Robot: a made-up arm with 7 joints.
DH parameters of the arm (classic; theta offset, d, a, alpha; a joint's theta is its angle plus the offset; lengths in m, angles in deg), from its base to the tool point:
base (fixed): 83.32 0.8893 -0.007 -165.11
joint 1: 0 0.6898 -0.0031 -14.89
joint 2: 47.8 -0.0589 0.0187 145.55
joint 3: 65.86 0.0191 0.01 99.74
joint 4: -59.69 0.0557 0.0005 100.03
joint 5: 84.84 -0.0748 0.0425 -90
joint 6: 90 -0.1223 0.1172 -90
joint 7: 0 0.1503 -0.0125 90
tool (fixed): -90 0.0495 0 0
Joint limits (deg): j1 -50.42..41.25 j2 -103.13..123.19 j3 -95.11..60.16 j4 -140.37..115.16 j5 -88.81..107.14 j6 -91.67..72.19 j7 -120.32..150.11
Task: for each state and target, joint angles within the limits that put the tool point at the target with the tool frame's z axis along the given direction. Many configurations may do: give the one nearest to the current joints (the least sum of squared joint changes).
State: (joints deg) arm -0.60 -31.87 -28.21 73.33 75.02 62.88 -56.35
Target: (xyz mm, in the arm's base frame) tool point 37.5 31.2 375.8 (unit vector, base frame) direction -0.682 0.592 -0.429
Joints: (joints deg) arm 23.83 3.94 -32.14 75.67 102.86 34.45 -17.30
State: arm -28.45 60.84 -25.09 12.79 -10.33 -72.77 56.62
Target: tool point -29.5 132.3 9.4 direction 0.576 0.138 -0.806
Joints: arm -32.50 77.24 10.80 -39.87 3.76 -25.52 112.23
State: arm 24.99 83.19 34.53 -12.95 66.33 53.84 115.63
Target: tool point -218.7 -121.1 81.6 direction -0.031 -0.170 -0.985
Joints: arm 28.43 86.94 32.41 -25.46 77.68 54.58 115.13
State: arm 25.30 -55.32 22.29 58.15 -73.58 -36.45 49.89
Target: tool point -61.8 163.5 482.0 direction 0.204 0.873 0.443
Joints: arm 41.25 -56.17 59.57 77.19 -83.83 11.26 73.56
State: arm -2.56 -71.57 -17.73 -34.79 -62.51 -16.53 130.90
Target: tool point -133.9 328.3 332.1 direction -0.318 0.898 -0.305
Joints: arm 37.41 -34.16 -32.59 -13.87 -88.81 0.72 140.91
